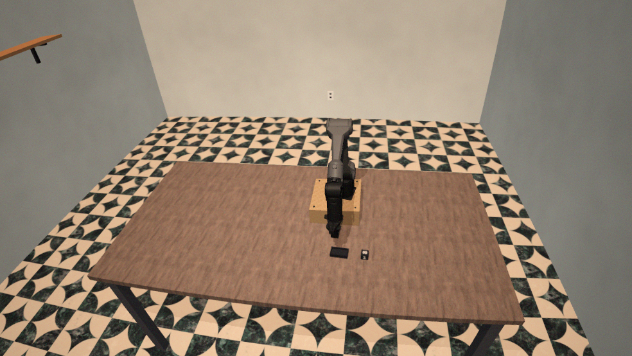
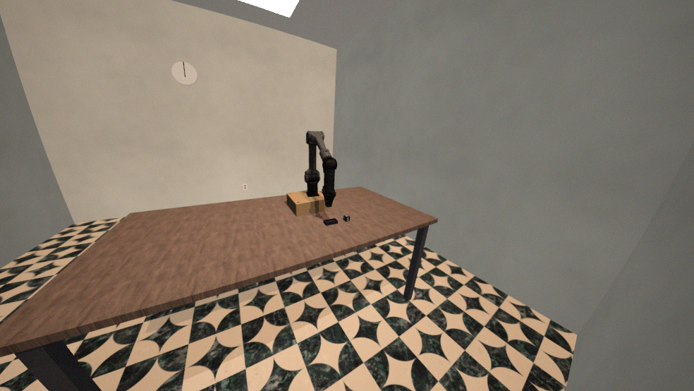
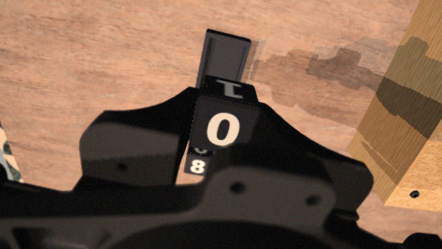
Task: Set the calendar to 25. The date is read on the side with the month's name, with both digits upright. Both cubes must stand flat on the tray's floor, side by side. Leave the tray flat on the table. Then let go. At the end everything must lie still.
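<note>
Now: the dark cube right at my hand. Round my hand: tray (20 mm to the left, 120 mm below).
</note>
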